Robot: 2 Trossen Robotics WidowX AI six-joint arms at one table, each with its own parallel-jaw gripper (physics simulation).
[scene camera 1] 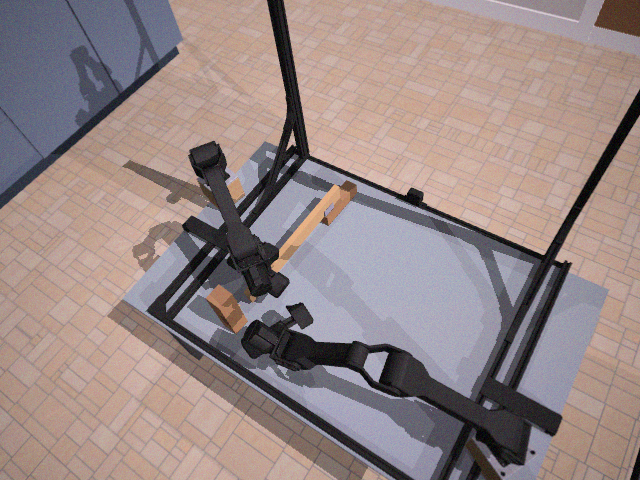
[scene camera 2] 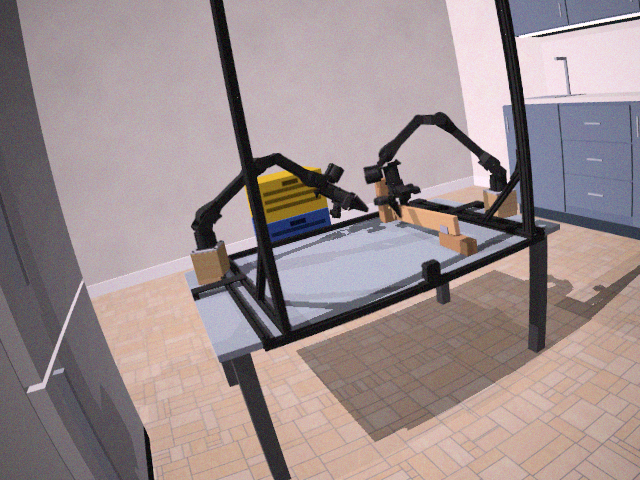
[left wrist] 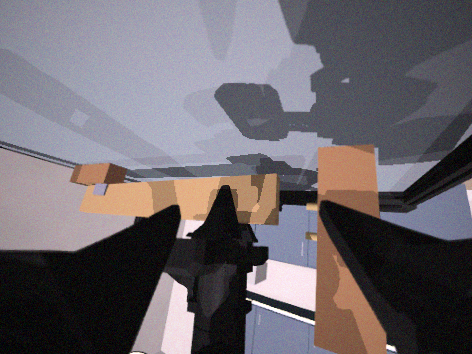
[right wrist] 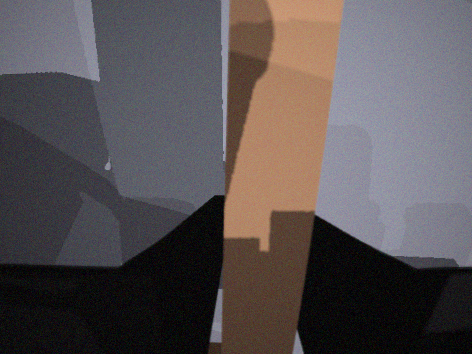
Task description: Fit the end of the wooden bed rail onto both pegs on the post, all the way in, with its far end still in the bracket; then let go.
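Pixels of known places: left gripper, fingertip midpoint: (scene camera 1: 272, 315) (scene camera 2: 368, 210) (left wrist: 250, 209); right gripper, fingertip midpoint: (scene camera 2: 402, 216) (left wrist: 229, 187) (right wrist: 248, 207); left arm's base, origin of the base link: (scene camera 1: 504, 445) (scene camera 2: 207, 246); right arm's base, origin of the base link: (scene camera 2: 499, 189).
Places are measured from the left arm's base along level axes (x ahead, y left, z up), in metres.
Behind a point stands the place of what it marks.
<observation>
The wooden bed rail (scene camera 1: 308, 225) @[x 0.770, y 0.066, z -0.030 m] (scene camera 2: 430, 219) @[x 0.778, y 0.051, z -0.045 m] (left wrist: 132, 198) @[x 0.764, y 0.083, z -0.051 m] (right wrist: 287, 125) @[x 0.710, y 0.228, z -0.030 m] has its far end at the bracket (scene camera 1: 341, 205) @[x 0.820, y -0.077, z -0.093 m] (scene camera 2: 456, 243) @[x 0.831, y -0.104, z -0.091 m] (left wrist: 98, 173) @[x 0.804, y -0.038, z -0.097 m], beside a small lilac plate. Its near end points toward the upright post (scene camera 1: 225, 308) @[x 0.621, y 0.392, z 0.035 m] (scene camera 2: 385, 214) @[x 0.639, y 0.361, z -0.084 m] (left wrist: 348, 172) @[x 0.624, y 0.385, z -0.091 m]. In the left wrist view a gap separates this end from the two pegs (left wrist: 312, 206) @[x 0.657, y 0.362, z -0.059 m] (left wrist: 311, 236) @[x 0.657, y 0.362, z -0.027 m], which sit lower in the picture than the rail's middle. My right gripper (scene camera 1: 262, 284) @[x 0.700, y 0.263, z -0.078 m] (scene camera 2: 397, 207) @[x 0.700, y 0.263, z -0.078 m] (right wrist: 248, 207) @[x 0.700, y 0.263, z -0.078 m] is shut on the rail near this end. My left gripper (scene camera 1: 254, 339) (scene camera 2: 364, 208) @[x 0.570, y 0.293, z -0.039 m] (left wrist: 250, 209) @[x 0.570, y 0.293, z -0.039 m] is open and empty, close to the post.
A black frame (scene camera 1: 429, 207) @[x 0.667, y -0.312, z -0.123 m] (scene camera 2: 361, 308) @[x 0.515, y -0.399, z -0.127 m] runs around the grey table (scene camera 1: 392, 263) @[x 0.564, y -0.100, z -0.120 m] (scene camera 2: 330, 276) @[x 0.421, y -0.139, z -0.120 m], with uprights at its corners. A small black block (scene camera 1: 414, 196) @[x 0.705, y -0.280, z -0.072 m] (scene camera 2: 430, 270) @[x 0.710, y -0.306, z -0.083 m] sits on the frame's long side. Yellow and blue boxes (scene camera 2: 292, 198) stand beyond the table.
</observation>
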